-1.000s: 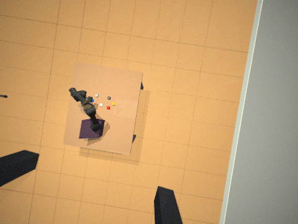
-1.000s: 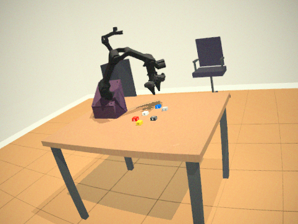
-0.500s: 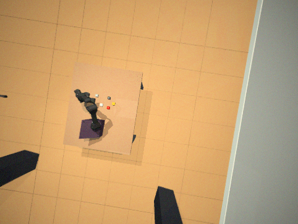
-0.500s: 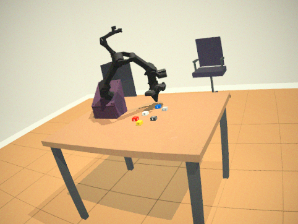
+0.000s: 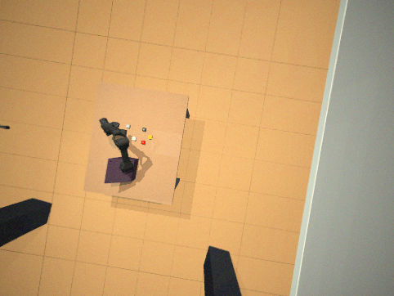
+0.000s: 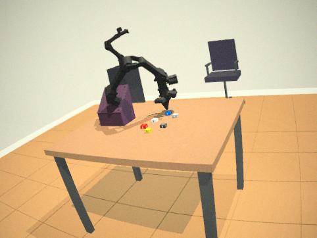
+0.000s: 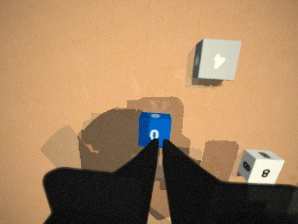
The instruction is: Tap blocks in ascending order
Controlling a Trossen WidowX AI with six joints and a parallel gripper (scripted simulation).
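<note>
The blue block is 1 cm to the left of my gripper tip and 3 cm below it. From my gripper tip the other things lie so: black block 9 cm ahead, 20 cm to the right, 3 cm below; then red block 4 cm behind, 22 cm to the right, 3 cm below; then white block 2 cm behind, 12 cm to the right, 3 cm below.
</note>
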